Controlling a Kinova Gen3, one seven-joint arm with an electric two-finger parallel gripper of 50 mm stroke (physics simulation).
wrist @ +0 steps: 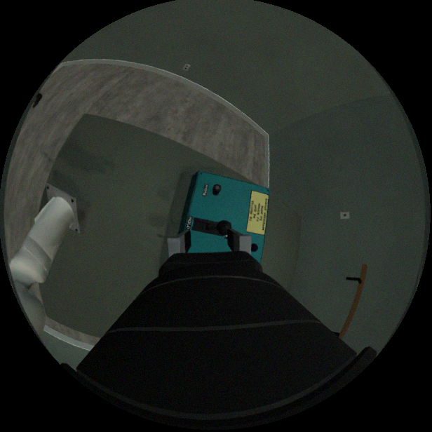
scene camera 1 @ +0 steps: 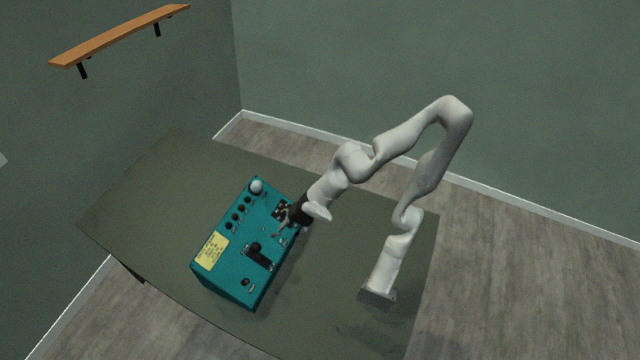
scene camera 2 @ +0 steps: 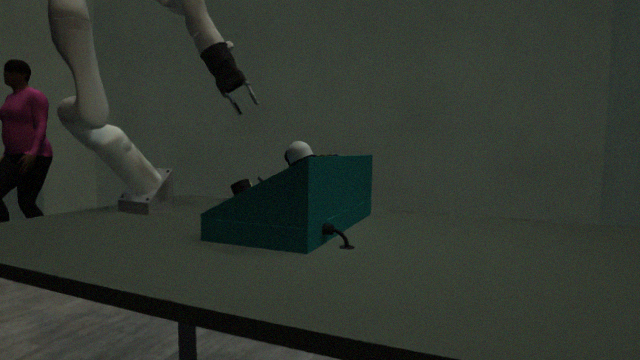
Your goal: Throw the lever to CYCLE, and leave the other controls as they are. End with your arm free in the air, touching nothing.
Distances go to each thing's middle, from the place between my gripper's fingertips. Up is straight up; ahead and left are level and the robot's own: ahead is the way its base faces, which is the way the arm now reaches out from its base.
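Labels:
The teal control box [scene camera 1: 225,259] is there for me to see, 21 cm below my hand and 20 cm ahead of it.

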